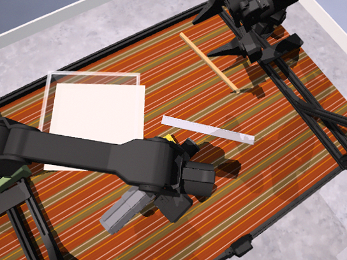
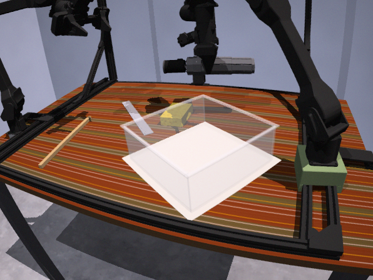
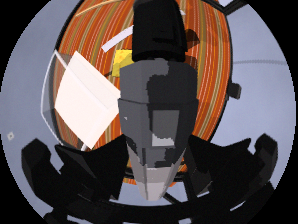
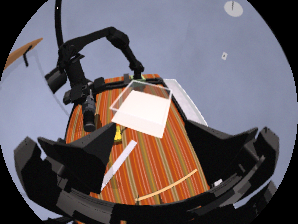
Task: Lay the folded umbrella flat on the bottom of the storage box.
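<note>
Now: the storage box 260 mm ahead of my left hand, 40 mm to the left of it and 130 mm below it. Also, from my left hand: grey ruler (70 mm ahead, 250 mm to the right, 180 mm below); then folded umbrella (10 mm below); then wooden stick (260 mm ahead, 390 mm to the right, 170 mm below).
</note>
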